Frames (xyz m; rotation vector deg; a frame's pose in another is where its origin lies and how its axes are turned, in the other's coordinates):
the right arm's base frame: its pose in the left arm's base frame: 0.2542 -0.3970 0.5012 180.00 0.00 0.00
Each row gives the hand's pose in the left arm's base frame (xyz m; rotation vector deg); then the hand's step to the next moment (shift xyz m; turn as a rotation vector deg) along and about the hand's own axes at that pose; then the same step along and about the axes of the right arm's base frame.
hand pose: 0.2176 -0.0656 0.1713 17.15 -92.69 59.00
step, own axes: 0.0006 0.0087 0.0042 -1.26 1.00 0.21
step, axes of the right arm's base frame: -0.0088 -0.0021 0.0034 -0.39 -0.02 1.57
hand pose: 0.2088 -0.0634 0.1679 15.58 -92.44 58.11
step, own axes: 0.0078 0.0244 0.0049 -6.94 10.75 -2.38
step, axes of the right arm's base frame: -0.0218 -0.0137 0.0042 -3.17 -5.85 11.18
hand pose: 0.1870 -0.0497 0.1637 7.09 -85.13 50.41
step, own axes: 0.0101 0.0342 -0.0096 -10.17 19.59 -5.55
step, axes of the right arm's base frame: -0.0134 -0.0336 0.0072 -5.19 -12.43 18.35
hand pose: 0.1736 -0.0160 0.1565 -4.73 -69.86 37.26
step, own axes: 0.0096 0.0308 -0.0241 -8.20 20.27 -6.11
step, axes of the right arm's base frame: 0.0103 -0.0367 0.0129 -4.61 -14.13 17.16
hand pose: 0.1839 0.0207 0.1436 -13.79 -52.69 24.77
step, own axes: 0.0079 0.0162 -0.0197 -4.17 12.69 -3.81
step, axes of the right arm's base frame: 0.0159 -0.0177 0.0121 -2.38 -9.29 10.05
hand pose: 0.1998 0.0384 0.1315 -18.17 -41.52 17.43
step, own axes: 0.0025 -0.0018 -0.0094 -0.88 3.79 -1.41
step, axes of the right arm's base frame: 0.0085 0.0024 0.0045 -0.27 -2.86 2.98
